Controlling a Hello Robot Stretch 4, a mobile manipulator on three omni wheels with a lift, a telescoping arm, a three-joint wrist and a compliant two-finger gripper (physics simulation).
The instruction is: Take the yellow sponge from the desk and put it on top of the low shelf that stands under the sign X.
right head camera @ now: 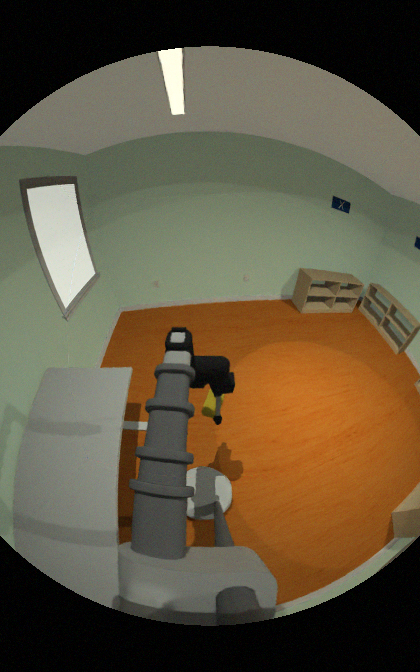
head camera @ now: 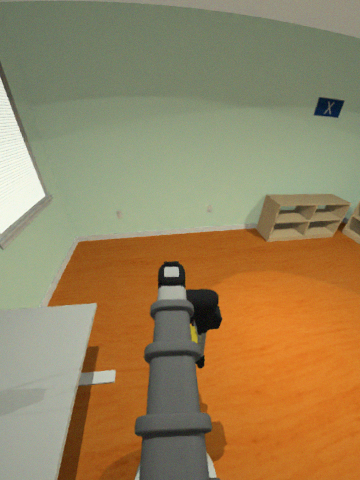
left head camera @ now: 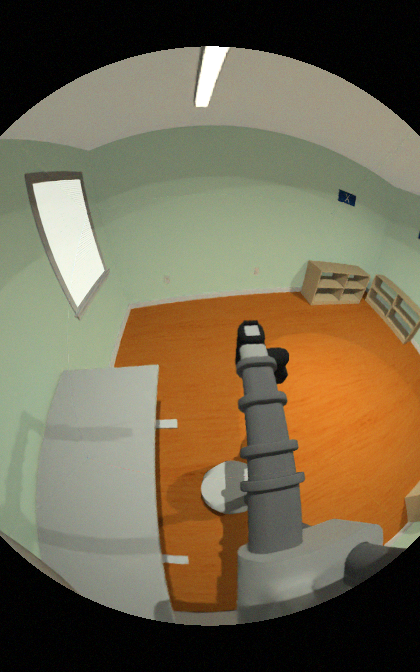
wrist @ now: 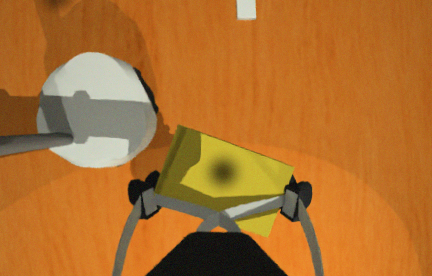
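Pixels of known places: gripper, between the fingertips: (wrist: 219,186); robot's base, origin of its link: (left head camera: 229,486) (wrist: 109,113).
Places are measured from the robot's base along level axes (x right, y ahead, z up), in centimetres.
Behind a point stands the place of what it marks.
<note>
The yellow sponge (wrist: 235,167) @[x 6.2, y 40.4, z 88.1 cm] (right head camera: 210,404) is between the two fingertips of my gripper (wrist: 219,186) @[x 8.7, y 39.6, z 84.0 cm] in the wrist view, set at a slant and held above the orange floor. The gripper is shut on it. In the head camera view a small yellow part of the sponge (head camera: 194,333) @[x 7.8, y 41.8, z 88.2 cm] shows beside the arm. The blue sign X (head camera: 329,107) @[x 200.6, y 265.9, z 172.8 cm] (left head camera: 347,197) @[x 201.7, y 266.1, z 173.1 cm] (right head camera: 341,204) hangs on the far wall at the right. The low wooden shelf (head camera: 309,200) @[x 199.2, y 235.9, z 58.3 cm] (left head camera: 339,267) @[x 194.9, y 239.8, z 58.3 cm] (right head camera: 330,276) stands on the floor under it. The desk (head camera: 40,345) @[x -60.2, y 46.0, z 69.4 cm] (left head camera: 100,480) @[x -62.3, y -0.7, z 69.3 cm] (right head camera: 70,480) is at the left, apart from the gripper.
A second low shelf (left head camera: 384,279) @[x 307.2, y 225.5, z 58.3 cm] (right head camera: 380,290) stands along the right wall, close to the first one's right end. A wooden piece of furniture (right head camera: 407,517) shows at the lower right edge. The round white robot base (right head camera: 224,494) (wrist: 95,67) @[x -14.9, y 1.0, z 18.7 cm] is below the arm. A window (left head camera: 65,240) @[x -130.9, y 141.9, z 139.8 cm] is on the left wall.
</note>
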